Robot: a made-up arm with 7 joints. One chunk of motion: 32 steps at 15 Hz.
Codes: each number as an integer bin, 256 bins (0 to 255) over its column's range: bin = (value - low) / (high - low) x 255, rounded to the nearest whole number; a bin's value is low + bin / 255 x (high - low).
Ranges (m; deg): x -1.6..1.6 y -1.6..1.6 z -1.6..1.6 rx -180..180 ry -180..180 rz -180..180
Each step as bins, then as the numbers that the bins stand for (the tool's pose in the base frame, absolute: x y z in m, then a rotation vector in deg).
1 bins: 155 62 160 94 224 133
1 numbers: 0.3451 -0.8220 0.4078 -47.29 136.24 7.76
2 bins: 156 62 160 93 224 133
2 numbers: 0.3576 -0.8220 0.4078 -48.71 136.24 7.76
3 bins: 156 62 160 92 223 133
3 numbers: 0.3576 -0.8220 0.4078 -50.12 134.82 7.76
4 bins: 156 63 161 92 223 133
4 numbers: 0.3576 -0.8094 0.4204 -50.12 134.82 7.76
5 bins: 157 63 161 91 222 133
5 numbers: 0.3702 -0.8094 0.4204 -51.53 133.41 7.76
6 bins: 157 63 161 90 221 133
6 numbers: 0.3702 -0.8094 0.4204 -52.94 132.00 7.76
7 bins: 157 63 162 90 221 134
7 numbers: 0.3702 -0.8094 0.4329 -52.94 132.00 9.18
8 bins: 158 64 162 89 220 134
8 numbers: 0.3827 -0.7969 0.4329 -54.35 130.59 9.18
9 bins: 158 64 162 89 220 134
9 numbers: 0.3827 -0.7969 0.4329 -54.35 130.59 9.18
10 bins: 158 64 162 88 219 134
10 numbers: 0.3827 -0.7969 0.4329 -55.76 129.18 9.18
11 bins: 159 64 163 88 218 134
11 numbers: 0.3953 -0.7969 0.4455 -55.76 127.76 9.18
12 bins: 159 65 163 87 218 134
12 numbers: 0.3953 -0.7843 0.4455 -57.18 127.76 9.18
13 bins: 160 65 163 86 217 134
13 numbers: 0.4078 -0.7843 0.4455 -58.59 126.35 9.18
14 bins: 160 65 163 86 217 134
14 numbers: 0.4078 -0.7843 0.4455 -58.59 126.35 9.18
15 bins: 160 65 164 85 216 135
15 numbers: 0.4078 -0.7843 0.4580 -60.00 124.94 10.59
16 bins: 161 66 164 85 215 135
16 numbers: 0.4204 -0.7718 0.4580 -60.00 123.53 10.59
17 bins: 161 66 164 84 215 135
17 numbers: 0.4204 -0.7718 0.4580 -61.41 123.53 10.59
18 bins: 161 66 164 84 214 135
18 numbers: 0.4204 -0.7718 0.4580 -61.41 122.12 10.59
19 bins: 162 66 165 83 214 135
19 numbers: 0.4329 -0.7718 0.4706 -62.82 122.12 10.59
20 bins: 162 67 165 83 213 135
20 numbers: 0.4329 -0.7592 0.4706 -62.82 120.71 10.59
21 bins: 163 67 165 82 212 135
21 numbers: 0.4455 -0.7592 0.4706 -64.24 119.29 10.59
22 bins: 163 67 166 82 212 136
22 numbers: 0.4455 -0.7592 0.4831 -64.24 119.29 12.00
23 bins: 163 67 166 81 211 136
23 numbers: 0.4455 -0.7592 0.4831 -65.65 117.88 12.00
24 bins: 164 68 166 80 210 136
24 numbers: 0.4580 -0.7467 0.4831 -67.06 116.47 12.00
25 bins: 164 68 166 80 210 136
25 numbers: 0.4580 -0.7467 0.4831 -67.06 116.47 12.00
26 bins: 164 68 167 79 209 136
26 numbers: 0.4580 -0.7467 0.4957 -68.47 115.06 12.00
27 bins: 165 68 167 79 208 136
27 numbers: 0.4706 -0.7467 0.4957 -68.47 113.65 12.00
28 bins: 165 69 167 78 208 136
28 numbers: 0.4706 -0.7341 0.4957 -69.88 113.65 12.00
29 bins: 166 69 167 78 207 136
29 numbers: 0.4831 -0.7341 0.4957 -69.88 112.24 12.00
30 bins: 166 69 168 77 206 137
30 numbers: 0.4831 -0.7341 0.5082 -71.29 110.82 13.41
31 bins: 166 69 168 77 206 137
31 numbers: 0.4831 -0.7341 0.5082 -71.29 110.82 13.41
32 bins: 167 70 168 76 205 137
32 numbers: 0.4957 -0.7216 0.5082 -72.71 109.41 13.41
